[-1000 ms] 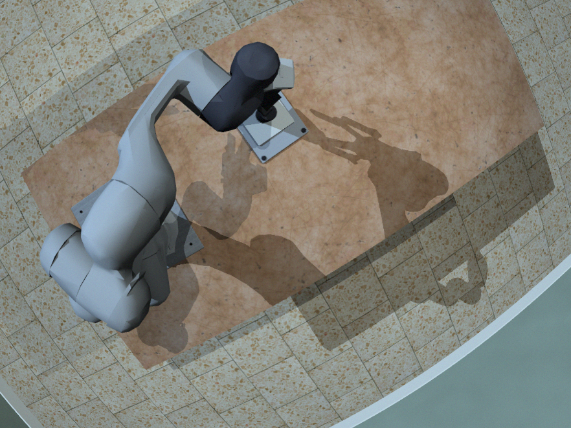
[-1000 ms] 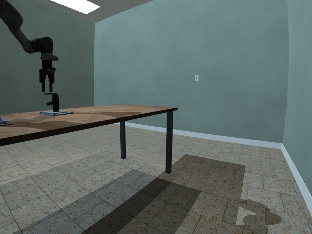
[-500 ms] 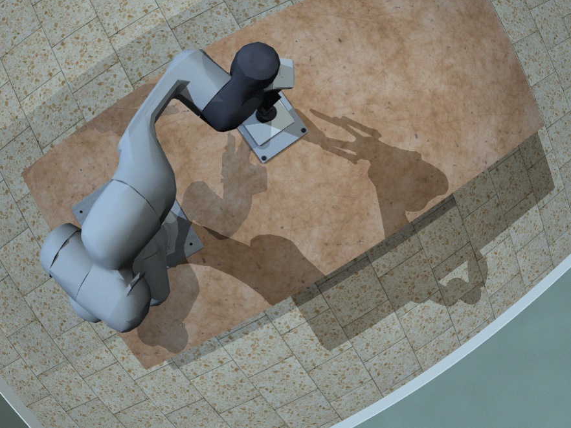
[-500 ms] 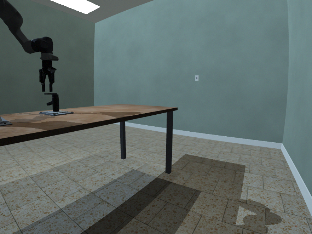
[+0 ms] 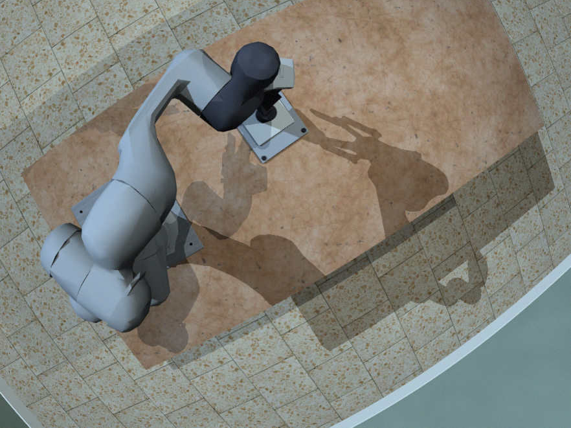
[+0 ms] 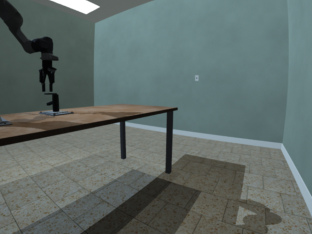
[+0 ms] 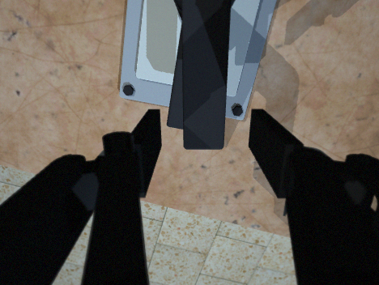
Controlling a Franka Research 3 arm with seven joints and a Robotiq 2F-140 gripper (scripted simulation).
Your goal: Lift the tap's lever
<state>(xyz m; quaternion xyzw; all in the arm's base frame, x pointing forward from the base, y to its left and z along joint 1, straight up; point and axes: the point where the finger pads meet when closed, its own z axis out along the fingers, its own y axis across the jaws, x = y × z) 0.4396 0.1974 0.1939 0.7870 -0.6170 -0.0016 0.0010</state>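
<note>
The lever is 50 mm below my hand, 30 mm to the right of it and 10 mm ahead of it. The rest, counted from my hand: base plate 190 mm below, 90 mm to the right, 20 mm ahead.
</note>
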